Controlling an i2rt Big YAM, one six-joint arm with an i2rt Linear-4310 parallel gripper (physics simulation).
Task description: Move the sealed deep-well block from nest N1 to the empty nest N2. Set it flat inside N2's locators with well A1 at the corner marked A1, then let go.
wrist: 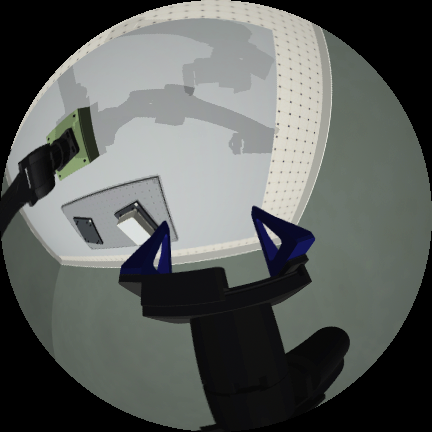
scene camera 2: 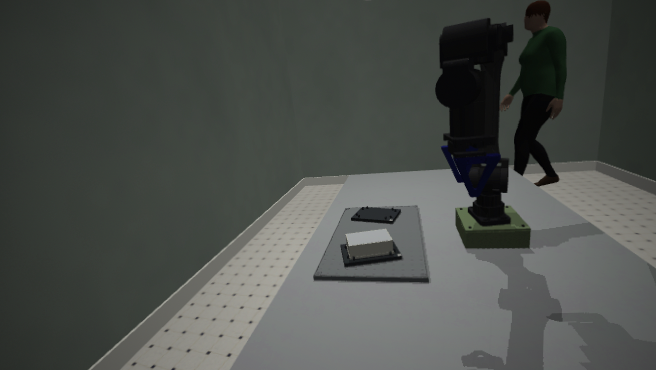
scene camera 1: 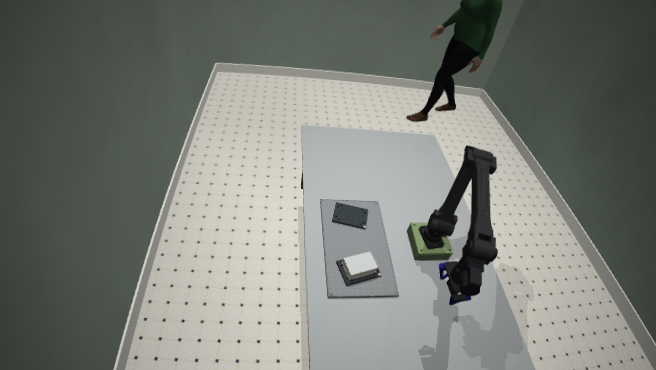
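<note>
The sealed deep-well block, pale with a white top, sits in the dark nest N1. The nest N2, a dark plate with small corner locators, is empty and lies farther back on the same grey base plate. The corner lettering is too small to read. My gripper has blue fingers, wide open with nothing between them. It is raised above the table, to the right of the block in scene camera 1 and well apart from it.
The grey base plate lies on the table. The arm's green mounting block stands right of the plate in both scene views. A person in green is beyond the table.
</note>
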